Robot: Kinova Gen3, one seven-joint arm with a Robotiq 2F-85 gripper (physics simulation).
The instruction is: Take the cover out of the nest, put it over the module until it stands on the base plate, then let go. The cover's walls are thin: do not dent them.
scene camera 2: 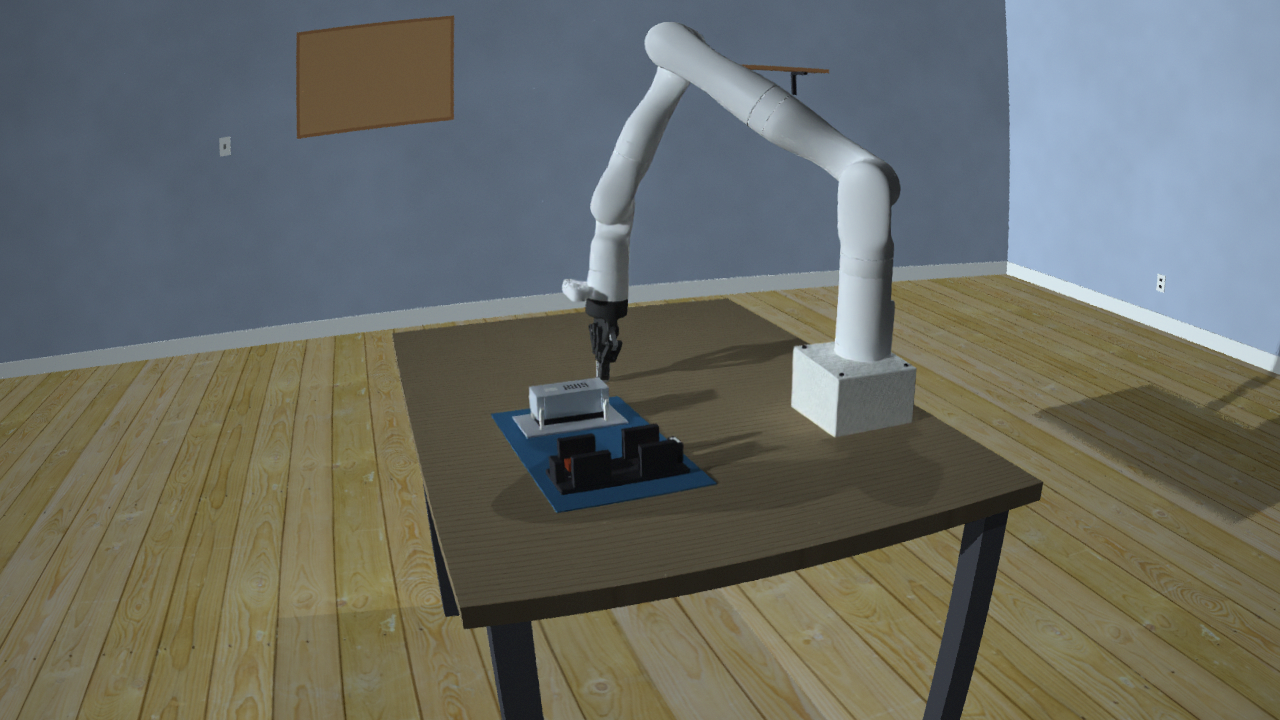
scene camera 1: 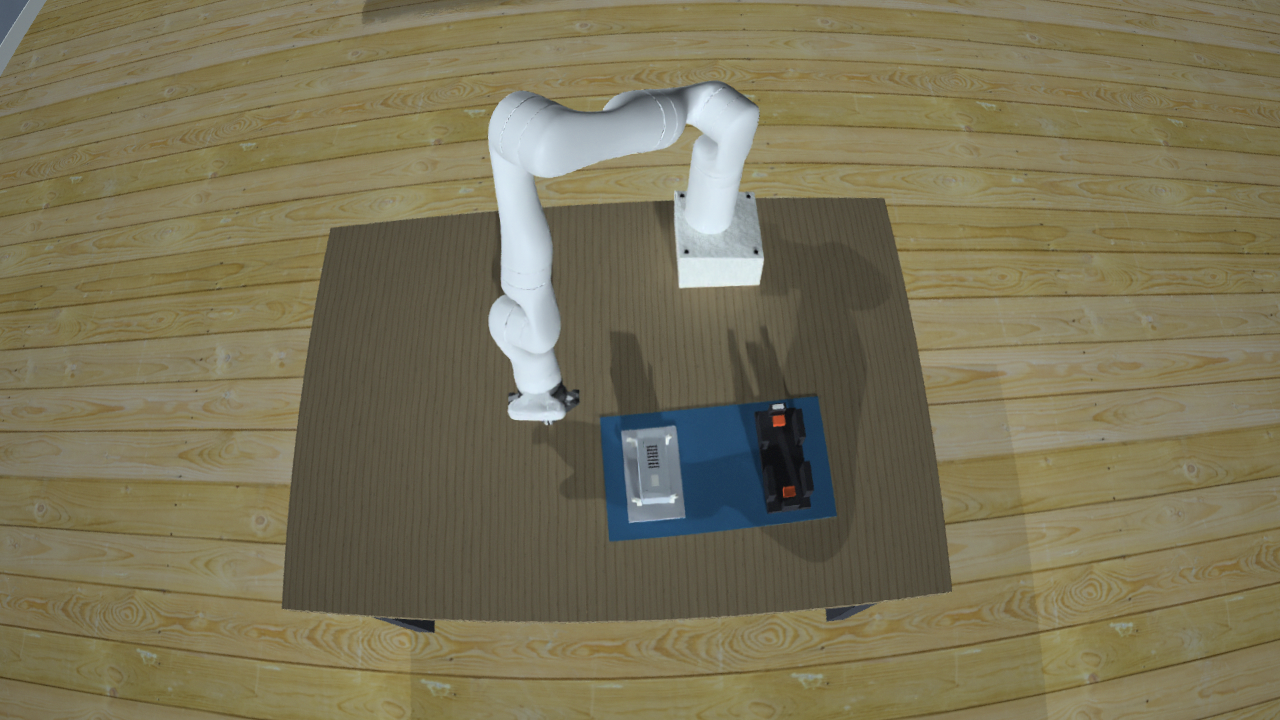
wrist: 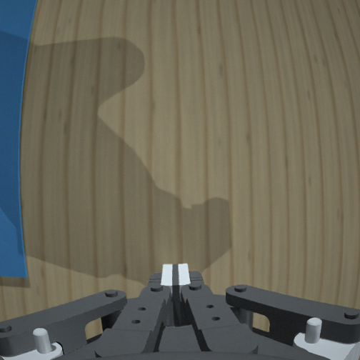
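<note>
The pale cover (scene camera 1: 655,483) (scene camera 2: 568,402) with dark vent slots sits upright over the light base plate (scene camera 1: 657,513) (scene camera 2: 528,427), between white corner posts. In scene camera 2, a dark strip shows below its long side; I cannot tell whether its lower edge touches the plate. The module is not clearly visible. The black nest (scene camera 1: 783,452) (scene camera 2: 661,461) stands apart, with no cover in it; orange blocks (scene camera 1: 778,420) (scene camera 2: 567,465) show inside. My gripper (scene camera 1: 548,420) (scene camera 2: 604,374) (wrist: 175,279) is shut and empty, above the table beside the mat, clear of the cover.
The base plate and nest stand on a blue mat (scene camera 1: 716,429) (scene camera 2: 640,489) (wrist: 10,125) on the brown table (scene camera 1: 402,447) (scene camera 2: 760,519) (wrist: 280,150). The arm's white base block (scene camera 1: 718,271) (scene camera 2: 836,402) is at the table's back edge in scene camera 1.
</note>
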